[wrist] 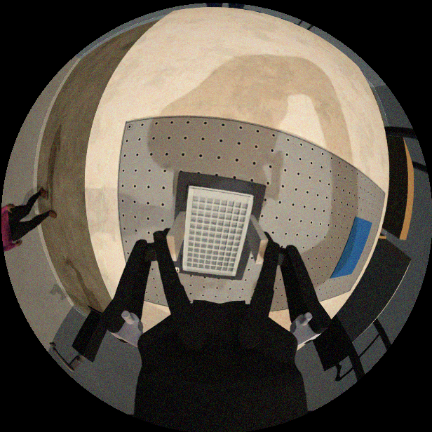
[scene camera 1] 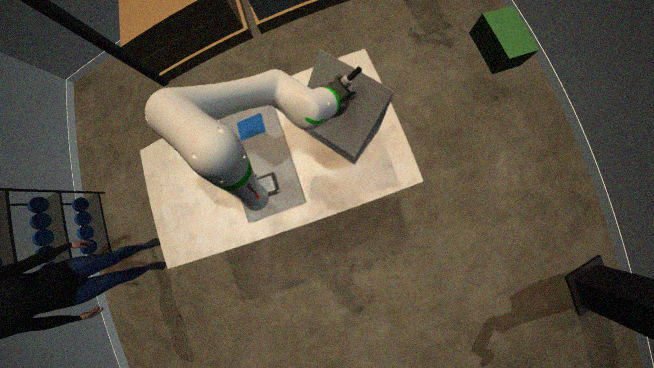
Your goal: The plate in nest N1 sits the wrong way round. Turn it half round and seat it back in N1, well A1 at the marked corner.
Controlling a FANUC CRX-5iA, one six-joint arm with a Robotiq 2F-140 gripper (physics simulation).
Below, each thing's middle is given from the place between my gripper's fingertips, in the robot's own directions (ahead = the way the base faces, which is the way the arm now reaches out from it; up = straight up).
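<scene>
The pale plate [wrist: 216, 221] is 1 cm above my hand and 2 cm behind it. Blue block [wrist: 360, 229], counted from my hand: 7 cm behind, 37 cm to the right, 1 cm below.
</scene>
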